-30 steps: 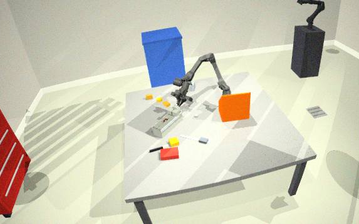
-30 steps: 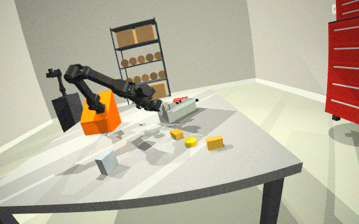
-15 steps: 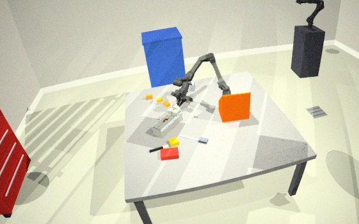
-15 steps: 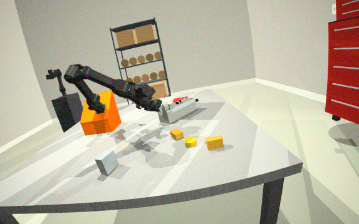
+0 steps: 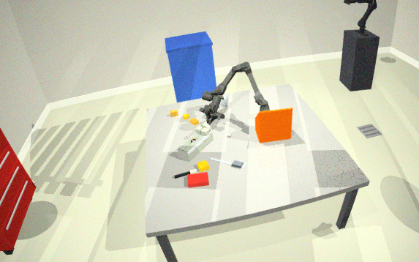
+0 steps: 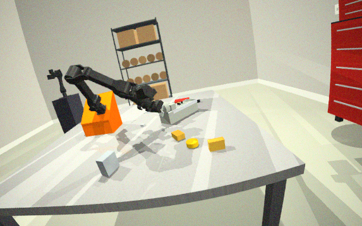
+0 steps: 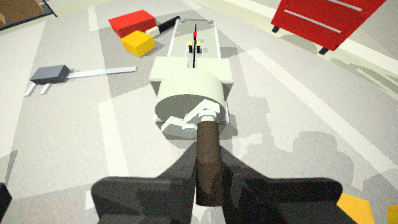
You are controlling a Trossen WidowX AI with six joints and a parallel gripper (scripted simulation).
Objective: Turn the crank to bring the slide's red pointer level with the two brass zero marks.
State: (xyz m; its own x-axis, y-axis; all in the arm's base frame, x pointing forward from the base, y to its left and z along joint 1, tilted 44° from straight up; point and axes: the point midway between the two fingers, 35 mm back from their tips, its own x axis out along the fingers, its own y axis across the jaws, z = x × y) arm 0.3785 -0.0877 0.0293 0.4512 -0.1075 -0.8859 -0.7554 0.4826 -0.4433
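Right now my gripper tip is 1 cm past the dark brown crank handle, 1 cm to the left of it and 3 cm below it. Also, from my gripper tip: yellow block 6 cm ahead, 33 cm to the left, 7 cm below; grey cube 16 cm behind, 39 cm to the right, 5 cm below; red pointer 12 cm ahead, 16 cm to the left, 1 cm below.
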